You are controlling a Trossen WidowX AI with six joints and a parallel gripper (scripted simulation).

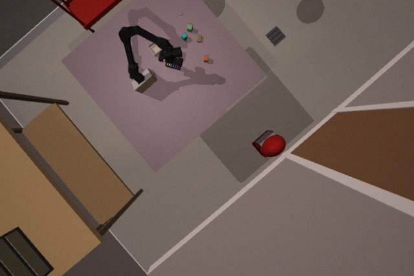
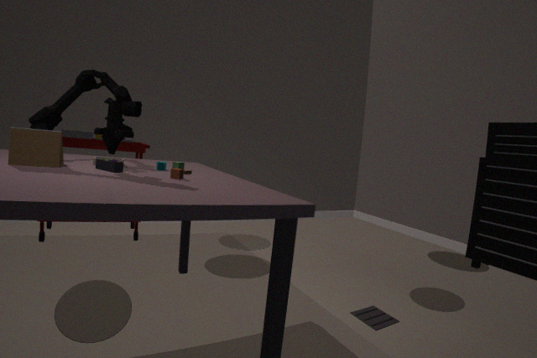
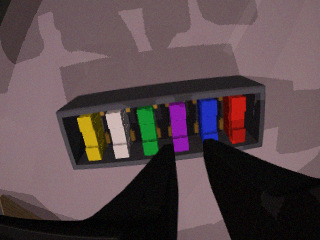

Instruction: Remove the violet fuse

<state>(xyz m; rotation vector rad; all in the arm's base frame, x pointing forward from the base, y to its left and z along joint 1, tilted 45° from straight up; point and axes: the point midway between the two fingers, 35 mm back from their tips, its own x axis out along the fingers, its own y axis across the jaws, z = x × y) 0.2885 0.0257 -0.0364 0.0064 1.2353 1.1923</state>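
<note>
Now: gripper tip 40 mm above the violet fuse. Also, from my gripper tip: red fuse (40 mm below, 30 mm to the right, 20 mm ahead); then green fuse (40 mm below, 10 mm to the left, 10 mm behind); then blue fuse (40 mm below, 10 mm to the right, 10 mm ahead).
</note>
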